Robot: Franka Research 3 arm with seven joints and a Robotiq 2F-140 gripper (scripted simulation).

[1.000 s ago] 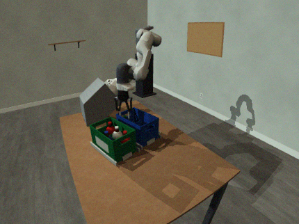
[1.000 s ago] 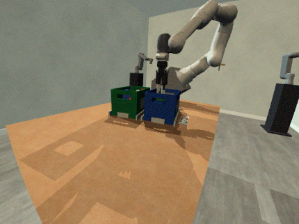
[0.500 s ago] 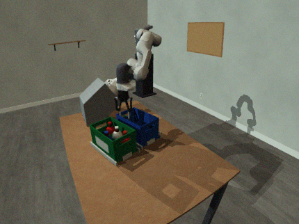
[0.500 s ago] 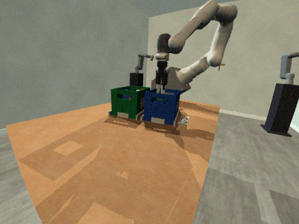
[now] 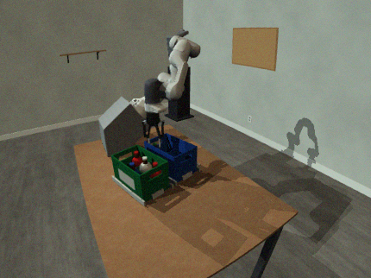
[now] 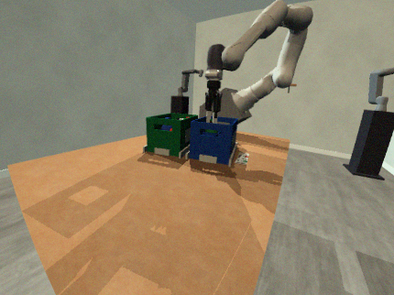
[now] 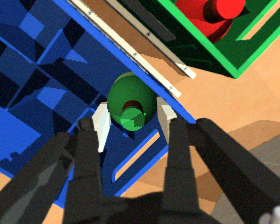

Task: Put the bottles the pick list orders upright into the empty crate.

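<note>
My gripper is now 8 cm above the green bottle. Also, from my hand: white bottle 13 cm to the right, 11 cm ahead, 8 cm below; green crate 17 cm to the right, 12 cm ahead, 9 cm below; blue crate 9 cm below, 8 cm ahead, 6 cm to the left.
</note>
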